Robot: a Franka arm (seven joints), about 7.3 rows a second.
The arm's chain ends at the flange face. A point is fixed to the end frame.
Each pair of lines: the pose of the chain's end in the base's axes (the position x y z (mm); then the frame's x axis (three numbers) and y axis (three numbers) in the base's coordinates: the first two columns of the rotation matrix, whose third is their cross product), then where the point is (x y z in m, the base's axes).
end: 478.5, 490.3, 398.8, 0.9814, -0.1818, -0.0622, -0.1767, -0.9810, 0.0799
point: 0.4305 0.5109 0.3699
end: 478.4, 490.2, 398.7, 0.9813, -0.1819, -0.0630, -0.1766, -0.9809, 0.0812
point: 0.4304 0.5107 0.3698
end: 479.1, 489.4, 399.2, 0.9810, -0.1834, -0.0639, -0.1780, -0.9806, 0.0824
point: 0.4311 0.5100 0.3703
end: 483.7, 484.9, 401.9, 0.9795, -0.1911, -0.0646, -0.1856, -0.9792, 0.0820
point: 0.4359 0.5059 0.3731
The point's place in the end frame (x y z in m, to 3 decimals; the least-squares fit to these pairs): -0.049 -0.014 0.031
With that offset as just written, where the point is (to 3 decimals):
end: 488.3, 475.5, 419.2, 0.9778, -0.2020, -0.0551, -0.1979, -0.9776, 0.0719
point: 0.441 0.497 0.390
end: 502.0, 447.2, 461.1, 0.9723, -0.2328, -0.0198, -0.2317, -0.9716, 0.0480
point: 0.457 0.471 0.430
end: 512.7, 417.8, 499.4, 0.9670, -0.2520, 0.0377, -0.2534, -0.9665, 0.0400
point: 0.470 0.442 0.466
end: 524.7, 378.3, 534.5, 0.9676, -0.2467, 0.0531, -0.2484, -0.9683, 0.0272
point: 0.482 0.403 0.501
